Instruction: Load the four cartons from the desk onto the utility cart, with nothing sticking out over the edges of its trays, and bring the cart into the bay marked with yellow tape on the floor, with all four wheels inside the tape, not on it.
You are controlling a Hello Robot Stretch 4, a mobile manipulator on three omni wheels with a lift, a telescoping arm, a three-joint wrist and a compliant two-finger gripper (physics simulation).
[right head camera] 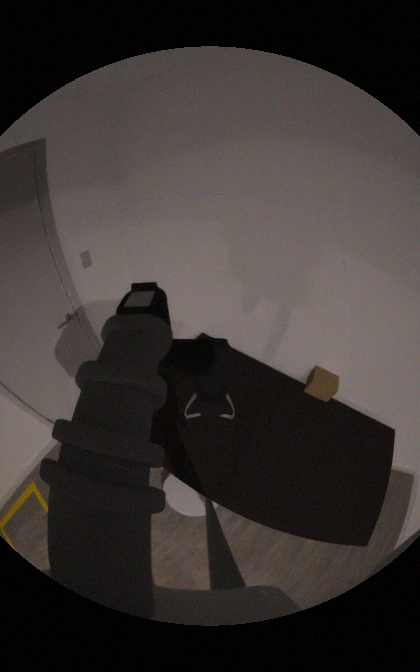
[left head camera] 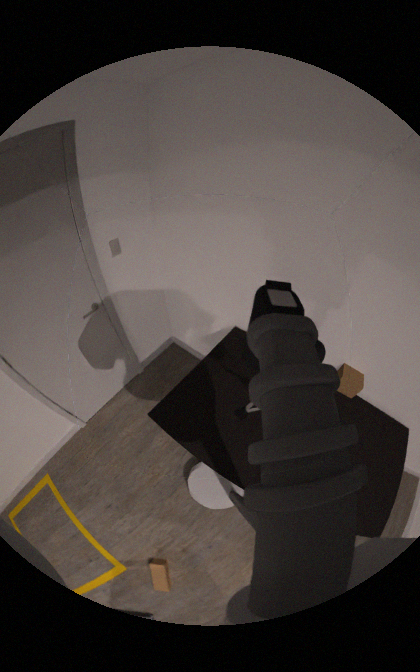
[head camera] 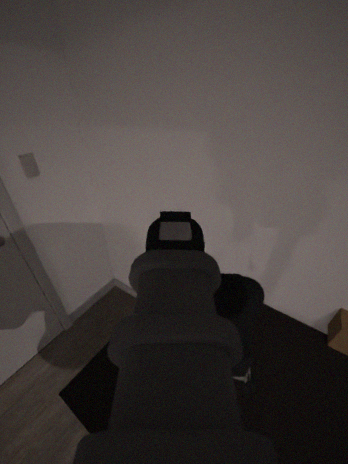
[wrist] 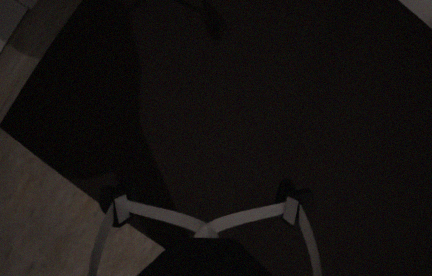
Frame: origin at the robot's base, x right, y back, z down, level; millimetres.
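Seen in the pictures: gripper, between the fingertips: (wrist: 207,195).
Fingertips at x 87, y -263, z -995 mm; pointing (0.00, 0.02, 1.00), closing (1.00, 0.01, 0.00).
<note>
A point is followed by its place in that frame.
One brown carton (head camera: 340,334) {z -784, x 629, y -489 mm} (left head camera: 351,381) (right head camera: 322,384) stands at the wall-side edge of the dark desk (head camera: 295,400) {z -693, x 409, y -315 mm} (left head camera: 380,445) (right head camera: 300,450) (wrist: 300,100) {z -693, x 281, y -387 mm}. Another carton (left head camera: 160,575) lies on the floor near the yellow tape (left head camera: 118,569) (right head camera: 33,487) in the left head view. My gripper (right head camera: 210,416) (wrist: 207,195) {z -995, x 87, y -263 mm} is open and empty above the desk's left part, to the left of the desk carton in the right head view. The arm hides most of the gripper in the head and left head views. The utility cart cannot be made out, and no other cartons show.
A round white stool seat (left head camera: 206,489) (right head camera: 184,496) is by the desk's near edge, partly hidden beneath it. The wall runs along the desk's far side. A grey door (left head camera: 35,280) (right head camera: 20,240) is at the left. A dark edge shows at the left head view's bottom.
</note>
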